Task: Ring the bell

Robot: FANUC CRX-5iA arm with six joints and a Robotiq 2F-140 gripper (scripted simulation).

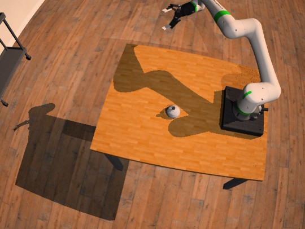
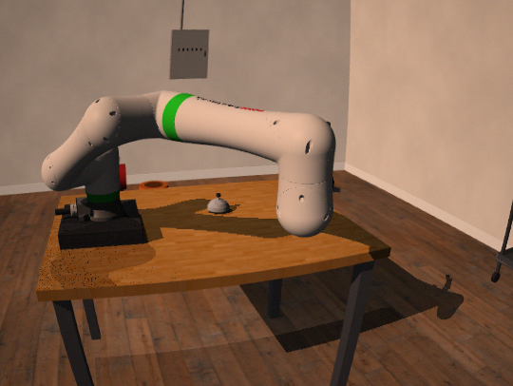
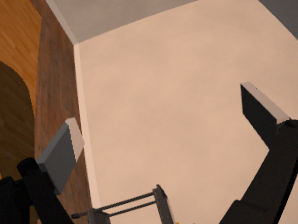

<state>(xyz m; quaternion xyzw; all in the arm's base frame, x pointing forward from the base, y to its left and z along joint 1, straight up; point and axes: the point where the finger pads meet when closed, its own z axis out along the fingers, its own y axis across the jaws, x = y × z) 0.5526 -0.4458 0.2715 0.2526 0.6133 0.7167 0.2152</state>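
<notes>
My hand is 490 mm to the right of the bell button, 270 mm above it and 110 mm past it. Also, from my hand: grey dome bell (490 mm to the left, 280 mm below, 110 mm behind).
</notes>
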